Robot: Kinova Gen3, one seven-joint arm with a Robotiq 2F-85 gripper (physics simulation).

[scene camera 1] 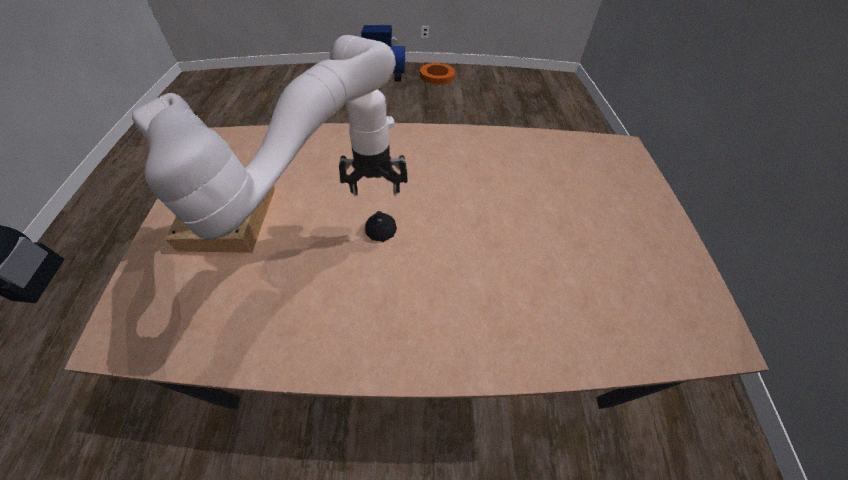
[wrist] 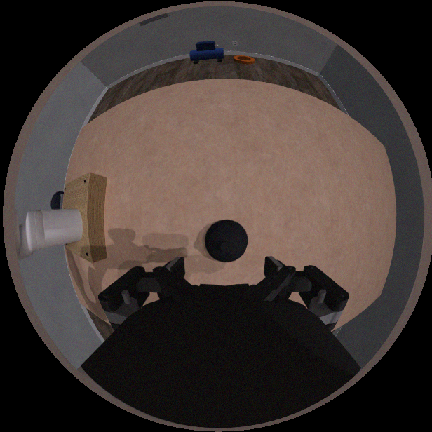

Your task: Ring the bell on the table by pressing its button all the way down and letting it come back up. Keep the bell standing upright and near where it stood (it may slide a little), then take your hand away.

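Places are measured from the arm's base along level axes (x ahead, y left, z up), in metres.
Where they show: gripper, fingertip midpoint: [scene camera 1: 375, 193].
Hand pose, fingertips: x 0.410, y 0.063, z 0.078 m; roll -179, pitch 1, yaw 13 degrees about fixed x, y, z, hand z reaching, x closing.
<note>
After its pixels a point has its place.
The bell [scene camera 1: 380, 227] @(z -0.028, x 0.419, y 0.045 m) [wrist: 226, 240] is a small black dome with a little button on top. It stands upright on the tan table [scene camera 1: 505, 267] @(z -0.068, x 0.749, y 0.019 m) [wrist: 240, 140], a little left of the table's middle in the scene view. My gripper [scene camera 1: 376, 191] @(z 0.078, x 0.410, y 0.063 m) [wrist: 224, 266] is open and empty, pointing down. It hangs above the bell, apart from it. In the wrist view the bell lies just beyond the gap between the fingertips, close to the line midway between them. The button is small and dark, and hard to tell from the dome in the wrist view.
The arm's wooden base block [scene camera 1: 211, 242] @(z -0.022, x -0.001, y -0.099 m) [wrist: 97, 217] stands at the left of the table. Arm shadows fall on the table left of the bell. On the floor behind the table are a blue machine [scene camera 1: 377, 33] [wrist: 206, 54] and an orange ring [scene camera 1: 437, 79] [wrist: 244, 62].
</note>
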